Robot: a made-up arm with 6 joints.
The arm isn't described. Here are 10 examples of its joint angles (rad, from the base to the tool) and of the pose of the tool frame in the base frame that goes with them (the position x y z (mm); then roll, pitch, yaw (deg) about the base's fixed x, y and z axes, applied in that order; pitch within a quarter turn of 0, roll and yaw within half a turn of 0).
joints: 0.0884 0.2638 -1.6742 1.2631 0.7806 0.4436
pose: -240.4 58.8 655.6 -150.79 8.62 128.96
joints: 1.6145 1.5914 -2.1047 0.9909 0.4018 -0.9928
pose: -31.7 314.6 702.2 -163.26 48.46 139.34
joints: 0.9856 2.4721 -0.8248 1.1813 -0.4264 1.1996
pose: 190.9 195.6 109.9 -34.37 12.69 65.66
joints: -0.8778 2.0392 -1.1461 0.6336 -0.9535 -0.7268
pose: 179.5 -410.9 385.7 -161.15 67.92 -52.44
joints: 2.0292 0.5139 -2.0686 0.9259 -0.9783 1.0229
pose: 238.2 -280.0 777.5 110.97 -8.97 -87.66
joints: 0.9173 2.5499 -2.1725 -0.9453 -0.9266 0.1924
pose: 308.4 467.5 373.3 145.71 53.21 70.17
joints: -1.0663 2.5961 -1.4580 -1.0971 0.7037 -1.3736
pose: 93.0 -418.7 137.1 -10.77 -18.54 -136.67
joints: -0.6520 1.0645 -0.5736 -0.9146 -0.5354 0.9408
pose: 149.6 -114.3 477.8 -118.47 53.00 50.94
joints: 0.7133 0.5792 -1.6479 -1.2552 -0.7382 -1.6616
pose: -183.3 -76.4 775.2 -158.18 -49.21 -108.06
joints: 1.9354 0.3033 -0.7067 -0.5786 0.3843 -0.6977
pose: 85.1 -14.5 528.5 110.47 41.00 41.89
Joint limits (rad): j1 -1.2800..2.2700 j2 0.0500..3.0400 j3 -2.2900..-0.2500 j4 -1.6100..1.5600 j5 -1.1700..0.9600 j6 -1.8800..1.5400
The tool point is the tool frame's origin. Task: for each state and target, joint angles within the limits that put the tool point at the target. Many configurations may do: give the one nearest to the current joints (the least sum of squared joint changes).
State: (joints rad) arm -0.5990 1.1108 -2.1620 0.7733 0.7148 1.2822
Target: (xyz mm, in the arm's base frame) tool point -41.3 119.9 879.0
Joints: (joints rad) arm -1.2469 0.8655 -2.2900 0.9453 -0.1104 1.4400
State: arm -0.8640 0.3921 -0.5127 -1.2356 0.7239 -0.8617
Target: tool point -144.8 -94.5 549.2
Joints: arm -0.6172 0.3885 -0.7267 -1.3461 0.9336 -0.8080
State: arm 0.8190 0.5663 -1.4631 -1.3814 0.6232 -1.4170
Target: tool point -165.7 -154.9 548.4
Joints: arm 0.0273 0.0500 -0.9524 -1.1358 0.9260 -1.4194
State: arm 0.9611 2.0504 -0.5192 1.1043 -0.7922 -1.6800
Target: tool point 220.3 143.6 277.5
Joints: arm 1.1130 2.0143 -0.5170 1.0839 -0.7439 -1.6802
